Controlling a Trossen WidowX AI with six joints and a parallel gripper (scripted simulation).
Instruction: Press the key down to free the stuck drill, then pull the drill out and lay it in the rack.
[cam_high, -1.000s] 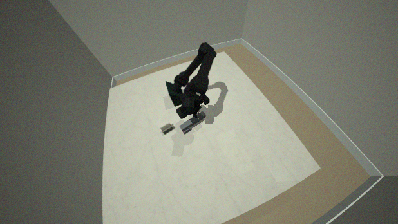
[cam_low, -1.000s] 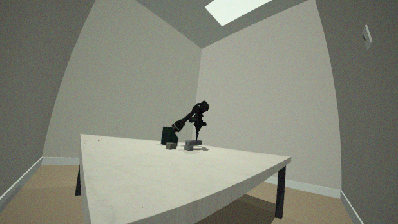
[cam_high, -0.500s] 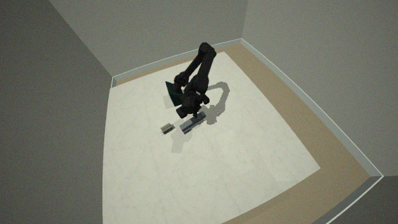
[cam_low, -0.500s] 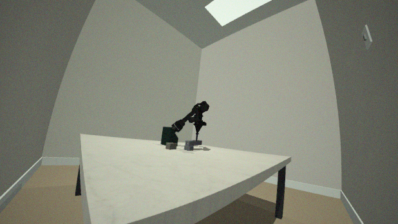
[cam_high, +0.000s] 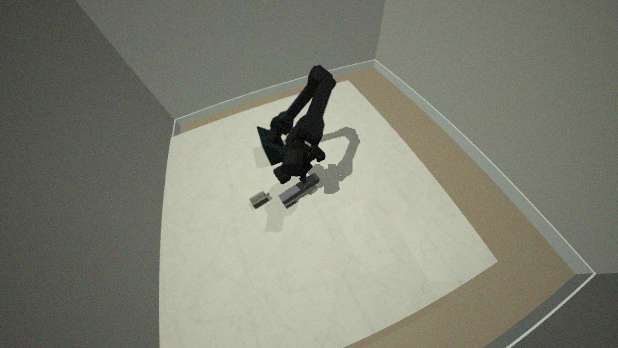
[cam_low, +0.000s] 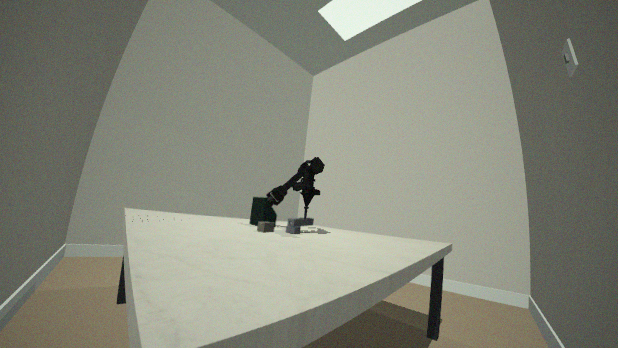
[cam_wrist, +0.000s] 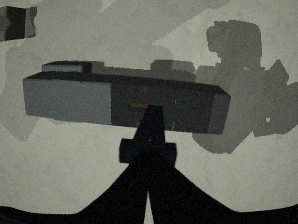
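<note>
Now: the dark key 3 cm below my gripper tip. From my gripper tip the other things lie so: grey rack: 21 cm to the right, 11 cm below, 4 cm behind; then drill: 8 cm below, 5 cm to the right, 1 cm ahead.
</note>
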